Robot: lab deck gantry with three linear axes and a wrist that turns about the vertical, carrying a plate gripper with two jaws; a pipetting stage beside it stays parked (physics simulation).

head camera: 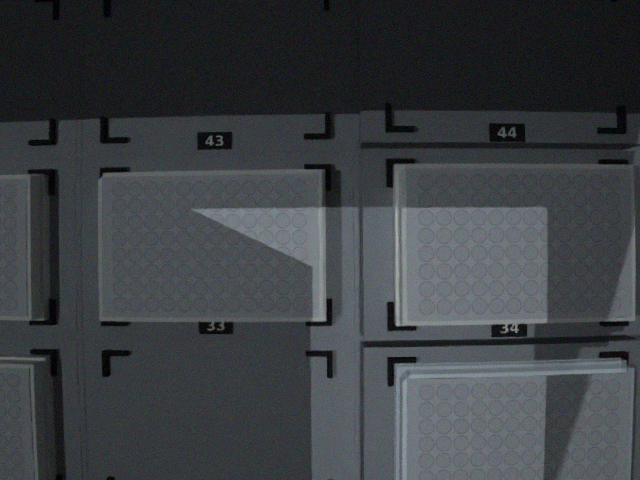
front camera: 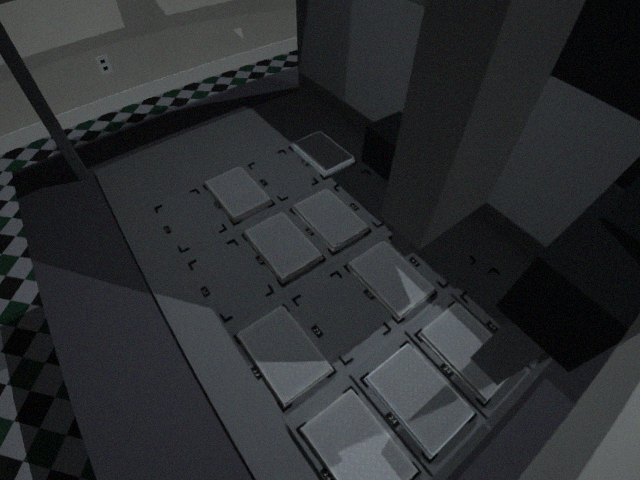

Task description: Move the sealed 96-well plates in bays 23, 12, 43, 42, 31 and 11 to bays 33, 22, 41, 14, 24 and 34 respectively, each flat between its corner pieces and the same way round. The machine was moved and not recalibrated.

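Places are measured from the robot's base along level axes (x ahead, y left, z up), in centimetres.
Pixels of known places: gripper, fingertip midpoint: (front camera: 509,344); robot's base at its link origin: (front camera: 158,209).
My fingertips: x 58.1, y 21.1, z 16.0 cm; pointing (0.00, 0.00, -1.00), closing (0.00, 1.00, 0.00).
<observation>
Ahead of a thing's pixels: the offset from my fingertips to its top centre. "spot": to the spot under its first point.
Sealed plates lie between corner pieces: bay 33 @[spot: dx -20.6, dy +3.0, dz -14.6 cm] (front camera: 379,273) (head camera: 206,248), bay 34 @[spot: dx -6.2, dy +4.1, dz -13.1 cm] (front camera: 452,330) (head camera: 475,248), bay 24 @[spot: dx -3.3, dy -6.5, dz -13.1 cm] (front camera: 416,392) (head camera: 480,428), bay 22 @[spot: dx -34.9, dy -6.5, dz -14.6 cm] (front camera: 283,245) (head camera: 14,413), bay 14 @[spot: dx -5.3, dy -16.0, dz -13.1 cm] (front camera: 351,426) and bay 41 @[spot: dx -52.0, dy +14.8, dz -14.5 cm] (front camera: 321,150). In the front view they look flat and line up with their bays. Part of the bay 14 plate is cut off. Bay 23 @[spot: dx -19.5, dy -5.5, dz -16.0 cm] (front camera: 343,310) (head camera: 206,413) holds no plate; bays 11 @[spot: dx -50.7, dy -16.8, dz -16.0 cm] (front camera: 193,222), 12 (front camera: 232,279), 31 (front camera: 276,173) and 43 @[spot: dx -19.0, dy +14.5, dz -16.0 cm] (head camera: 217,72) also show none. The gripper's jaws do not show in either view.
Other plates lie in bay 21 @[spot: dx -51.5, dy -6.5, dz -14.6 cm] (front camera: 237,191), bay 32 @[spot: dx -35.2, dy +4.1, dz -14.5 cm] (front camera: 330,217) (head camera: 12,248) and bay 13 @[spot: dx -19.0, dy -17.0, dz -14.6 cm] (front camera: 284,351). A large grey column (front camera: 449,129) stands over the back right of the deck, with a dark block (front camera: 563,315) to its right. Hard shadows cross several plates.
</observation>
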